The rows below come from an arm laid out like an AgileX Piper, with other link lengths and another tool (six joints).
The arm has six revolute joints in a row. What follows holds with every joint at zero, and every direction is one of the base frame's. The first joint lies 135.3 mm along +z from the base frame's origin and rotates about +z. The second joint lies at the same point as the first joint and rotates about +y. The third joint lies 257.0 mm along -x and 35.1 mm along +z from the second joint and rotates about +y. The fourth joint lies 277.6 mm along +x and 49.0 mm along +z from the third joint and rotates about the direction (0.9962, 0, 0.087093). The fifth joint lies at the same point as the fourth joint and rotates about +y. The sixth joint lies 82.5 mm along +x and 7.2 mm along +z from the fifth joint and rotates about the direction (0.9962, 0, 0.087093). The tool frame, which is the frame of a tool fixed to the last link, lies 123.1 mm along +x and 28.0 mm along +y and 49.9 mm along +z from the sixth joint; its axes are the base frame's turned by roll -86.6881, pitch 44.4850 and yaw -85.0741 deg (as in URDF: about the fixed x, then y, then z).
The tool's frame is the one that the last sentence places.
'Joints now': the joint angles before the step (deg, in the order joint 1, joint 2, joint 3, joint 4, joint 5, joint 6). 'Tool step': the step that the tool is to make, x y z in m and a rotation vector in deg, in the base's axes. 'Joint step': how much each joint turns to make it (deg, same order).
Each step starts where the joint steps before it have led.
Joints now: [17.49 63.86 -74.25 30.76 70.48 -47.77]
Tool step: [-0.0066 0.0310 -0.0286 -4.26 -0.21 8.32]
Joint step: [7.14 4.76 0.00 -2.37 -1.96 -3.72]
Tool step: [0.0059 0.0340 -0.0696 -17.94 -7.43 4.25]
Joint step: [16.81 7.42 -0.02 -24.46 -6.36 9.37]
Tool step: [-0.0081 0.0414 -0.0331 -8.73 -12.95 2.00]
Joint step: [16.53 4.28 2.39 -25.01 -6.10 18.07]
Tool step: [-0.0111 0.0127 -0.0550 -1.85 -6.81 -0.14]
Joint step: [7.61 1.49 11.43 -17.24 -8.29 18.88]
